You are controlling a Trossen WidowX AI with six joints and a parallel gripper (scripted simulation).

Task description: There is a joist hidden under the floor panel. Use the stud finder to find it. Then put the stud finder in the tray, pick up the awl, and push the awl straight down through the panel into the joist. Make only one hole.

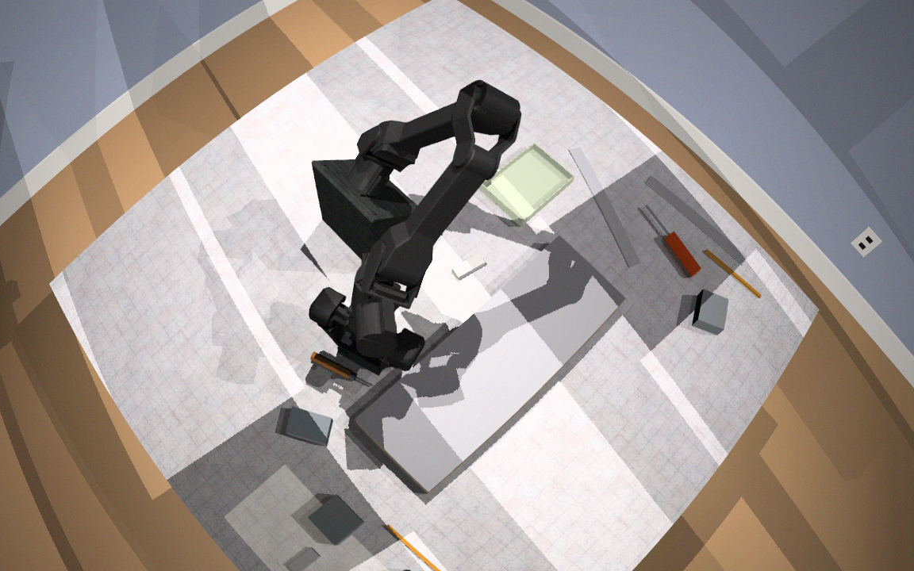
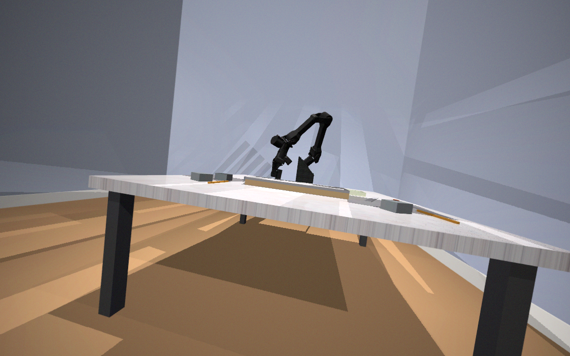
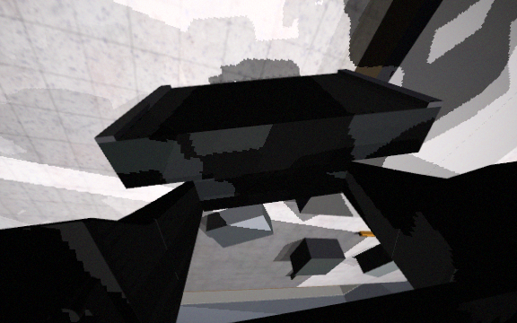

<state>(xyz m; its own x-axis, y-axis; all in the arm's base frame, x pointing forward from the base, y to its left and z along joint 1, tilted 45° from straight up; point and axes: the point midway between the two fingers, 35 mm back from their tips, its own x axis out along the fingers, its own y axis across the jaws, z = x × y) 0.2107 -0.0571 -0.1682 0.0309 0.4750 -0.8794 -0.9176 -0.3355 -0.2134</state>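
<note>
The stud finder is 20 mm behind my gripper tip. Round my gripper tip: pale green tray: 490 mm to the left, 100 mm behind, 60 mm below; then awl: 70 mm below, 30 mm to the right, 10 mm behind.
</note>
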